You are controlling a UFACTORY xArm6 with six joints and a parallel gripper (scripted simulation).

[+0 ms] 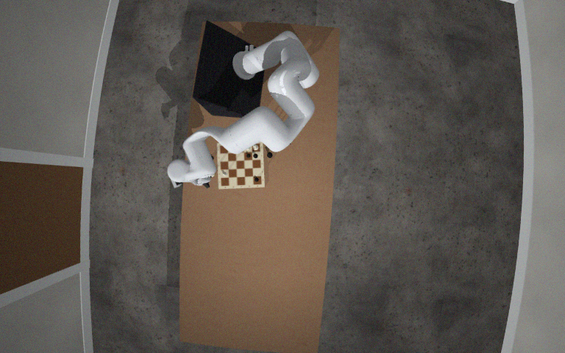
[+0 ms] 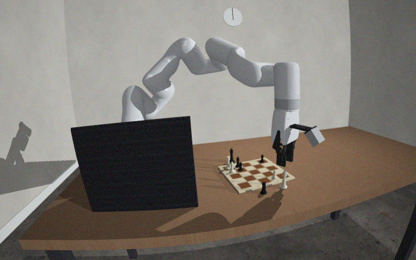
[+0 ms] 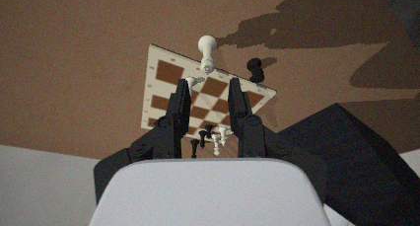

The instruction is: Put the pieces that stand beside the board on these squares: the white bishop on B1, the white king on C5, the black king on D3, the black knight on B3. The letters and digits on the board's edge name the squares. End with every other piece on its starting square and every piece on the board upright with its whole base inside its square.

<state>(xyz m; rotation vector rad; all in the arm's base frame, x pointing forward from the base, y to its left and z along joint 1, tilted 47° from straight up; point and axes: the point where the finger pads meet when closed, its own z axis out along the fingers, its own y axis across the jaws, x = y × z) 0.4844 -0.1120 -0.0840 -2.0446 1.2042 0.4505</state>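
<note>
Now: hand 8 cm above the white king. Round my hand: chessboard 5 cm behind, 13 cm to the left, 10 cm below; then black king 10 cm behind, 27 cm to the left, 8 cm below; then white pawn 6 cm to the left, 9 cm below.
</note>
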